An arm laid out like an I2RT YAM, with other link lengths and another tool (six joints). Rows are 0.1 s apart.
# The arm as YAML. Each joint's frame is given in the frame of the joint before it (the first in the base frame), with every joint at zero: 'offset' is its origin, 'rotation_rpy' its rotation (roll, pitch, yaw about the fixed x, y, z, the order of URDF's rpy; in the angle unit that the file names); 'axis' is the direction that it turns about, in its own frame. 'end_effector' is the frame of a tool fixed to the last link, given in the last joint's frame.
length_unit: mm
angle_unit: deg
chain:
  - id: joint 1
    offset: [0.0, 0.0, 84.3]
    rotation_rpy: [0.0, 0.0, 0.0]
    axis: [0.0, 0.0, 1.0]
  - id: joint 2
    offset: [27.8, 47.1, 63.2]
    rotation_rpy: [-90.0, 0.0, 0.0]
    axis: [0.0, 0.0, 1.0]
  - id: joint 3
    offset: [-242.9, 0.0, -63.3]
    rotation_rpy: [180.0, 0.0, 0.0]
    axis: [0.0, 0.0, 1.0]
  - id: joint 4
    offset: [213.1, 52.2, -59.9]
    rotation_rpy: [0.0, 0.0, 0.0]
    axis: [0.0, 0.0, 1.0]
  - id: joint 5
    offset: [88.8, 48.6, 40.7]
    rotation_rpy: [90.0, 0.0, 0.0]
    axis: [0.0, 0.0, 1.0]
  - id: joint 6
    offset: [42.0, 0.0, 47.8]
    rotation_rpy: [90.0, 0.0, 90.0]
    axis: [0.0, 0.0, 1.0]
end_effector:
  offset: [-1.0, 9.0, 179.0]
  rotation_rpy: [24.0, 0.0, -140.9]
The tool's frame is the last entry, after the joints.
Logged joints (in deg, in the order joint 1, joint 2, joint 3, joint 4, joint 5, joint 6), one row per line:
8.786, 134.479, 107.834, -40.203, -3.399, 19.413
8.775, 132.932, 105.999, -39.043, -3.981, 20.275
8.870, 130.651, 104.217, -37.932, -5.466, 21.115
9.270, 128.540, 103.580, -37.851, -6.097, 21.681
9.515, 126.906, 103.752, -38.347, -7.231, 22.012
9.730, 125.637, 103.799, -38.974, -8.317, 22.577
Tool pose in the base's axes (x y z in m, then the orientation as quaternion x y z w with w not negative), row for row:
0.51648, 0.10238, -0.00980, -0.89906, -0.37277, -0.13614, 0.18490
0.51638, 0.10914, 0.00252, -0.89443, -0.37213, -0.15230, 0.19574
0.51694, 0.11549, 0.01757, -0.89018, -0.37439, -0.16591, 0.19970
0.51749, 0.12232, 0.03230, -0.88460, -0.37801, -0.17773, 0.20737
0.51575, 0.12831, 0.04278, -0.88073, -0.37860, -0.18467, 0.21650
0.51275, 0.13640, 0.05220, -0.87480, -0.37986, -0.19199, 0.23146
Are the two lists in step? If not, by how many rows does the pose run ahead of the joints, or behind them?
The pose runs 1 row ahead of the joints: the pose in row i belongs to the joints in row i + 1.
